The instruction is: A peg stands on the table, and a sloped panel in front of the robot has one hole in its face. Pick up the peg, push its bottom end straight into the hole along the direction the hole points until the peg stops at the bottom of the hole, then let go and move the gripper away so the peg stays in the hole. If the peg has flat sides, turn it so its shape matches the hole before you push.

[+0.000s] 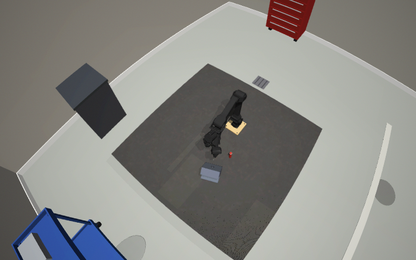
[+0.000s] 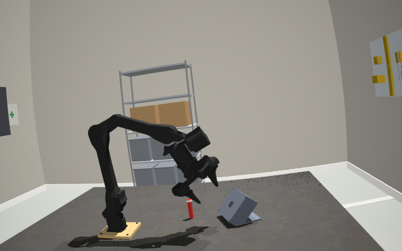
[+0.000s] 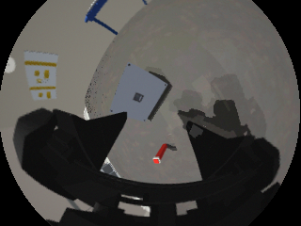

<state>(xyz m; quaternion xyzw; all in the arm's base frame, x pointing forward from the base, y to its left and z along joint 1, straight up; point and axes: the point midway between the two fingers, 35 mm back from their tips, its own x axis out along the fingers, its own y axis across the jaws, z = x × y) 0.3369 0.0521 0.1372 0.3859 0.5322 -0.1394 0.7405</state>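
The red peg lies 9 cm behind my gripper tip, 8 cm to the left of it and 6 cm below it. Also, from my gripper tip: grey sloped panel (9 cm ahead, 7 cm below, 5 cm to the left).
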